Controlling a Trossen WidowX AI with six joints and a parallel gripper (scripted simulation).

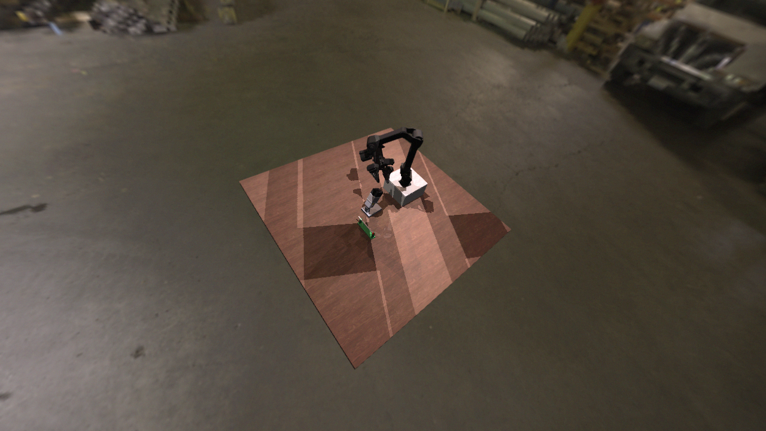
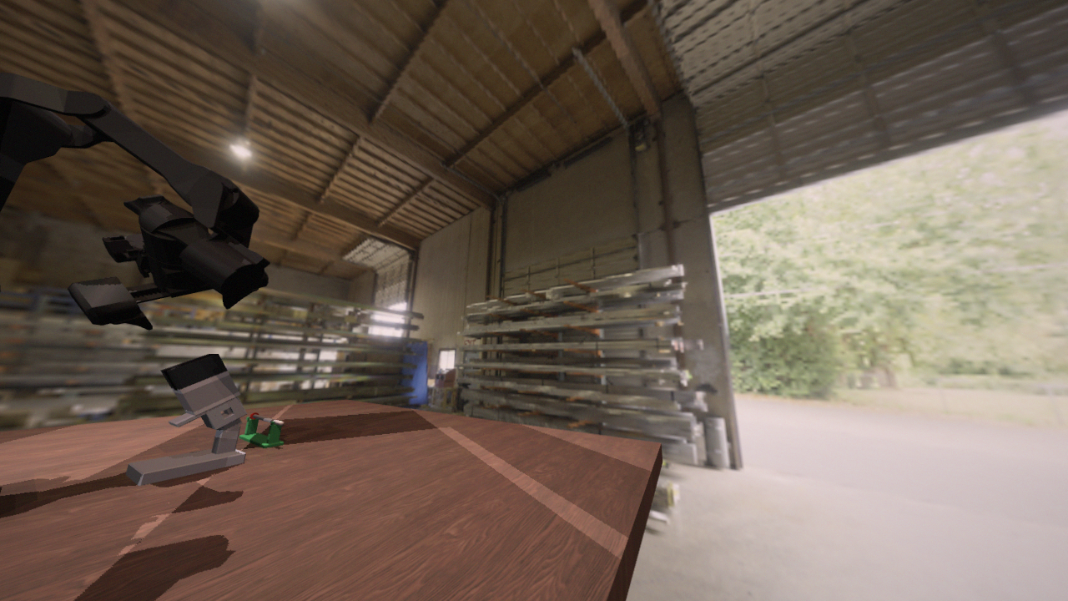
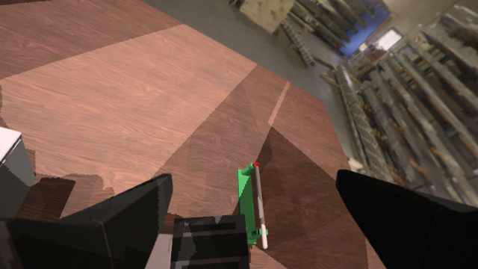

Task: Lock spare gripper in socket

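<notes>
The green cradle lies 150 mm ahead of my gripper tip, 110 mm to the left of it and 220 mm below it. The rest, counted from my gripper tip: spare gripper: 40 mm ahead, 10 mm to the right, 120 mm below; mount: 50 mm ahead, 10 mm to the right, 190 mm below.
</notes>
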